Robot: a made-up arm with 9 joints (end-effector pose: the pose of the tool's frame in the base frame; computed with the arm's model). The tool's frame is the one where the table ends. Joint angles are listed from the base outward.
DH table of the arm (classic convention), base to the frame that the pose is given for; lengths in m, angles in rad. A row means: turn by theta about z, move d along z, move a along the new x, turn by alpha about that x. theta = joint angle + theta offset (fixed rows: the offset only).
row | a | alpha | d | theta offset
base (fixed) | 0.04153 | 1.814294 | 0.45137 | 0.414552
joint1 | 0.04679 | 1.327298 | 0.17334 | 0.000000
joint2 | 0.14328 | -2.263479 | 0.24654 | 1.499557
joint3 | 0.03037 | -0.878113 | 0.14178 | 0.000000
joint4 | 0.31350 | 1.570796 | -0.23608 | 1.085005
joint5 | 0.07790 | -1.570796 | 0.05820 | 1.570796
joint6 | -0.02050 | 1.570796 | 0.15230 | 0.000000
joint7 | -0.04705 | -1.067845 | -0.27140 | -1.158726
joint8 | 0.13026 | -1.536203 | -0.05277 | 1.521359
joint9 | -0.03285 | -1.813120 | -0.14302 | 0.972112
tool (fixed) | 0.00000 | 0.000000 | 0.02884 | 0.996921
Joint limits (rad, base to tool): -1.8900..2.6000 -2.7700..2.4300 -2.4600..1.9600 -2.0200..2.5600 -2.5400..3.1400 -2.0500..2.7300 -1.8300..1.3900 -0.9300..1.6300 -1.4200..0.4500
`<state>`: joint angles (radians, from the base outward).
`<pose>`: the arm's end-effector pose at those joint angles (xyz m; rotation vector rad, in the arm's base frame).
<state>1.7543 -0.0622 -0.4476 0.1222 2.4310 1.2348 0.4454 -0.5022 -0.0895</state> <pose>0.4493 -0.4856 0.7405 0.8859 2.8518 -0.4161</pose>
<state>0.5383 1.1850 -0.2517 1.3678 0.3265 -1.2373 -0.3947 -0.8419 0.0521</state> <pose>0.1873 -0.0644 0.3438 -2.0480 -0.6901 -0.6602</pose>
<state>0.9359 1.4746 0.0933 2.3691 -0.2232 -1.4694 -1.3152 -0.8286 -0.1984</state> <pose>0.0999 0.1819 0.4005 -1.8648 -2.0183 1.0538</pose>
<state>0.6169 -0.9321 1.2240 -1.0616 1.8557 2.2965 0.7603 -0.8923 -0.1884</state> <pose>0.5867 -0.2236 0.8299 -0.6844 -2.5269 1.3444</pose>
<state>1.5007 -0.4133 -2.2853 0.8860 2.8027 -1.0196 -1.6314 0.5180 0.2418</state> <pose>0.3073 0.0373 1.0212 0.6584 -1.6668 2.1651</pose>
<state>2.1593 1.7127 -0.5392 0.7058 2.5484 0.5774 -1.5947 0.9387 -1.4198</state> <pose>0.2877 -0.6490 0.4572 -0.2493 -2.1666 1.8814</pose>
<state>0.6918 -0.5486 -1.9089 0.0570 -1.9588 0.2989 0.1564 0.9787 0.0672</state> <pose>0.7490 -0.2176 0.4267 -0.9837 -1.1175 -0.6408</pose>
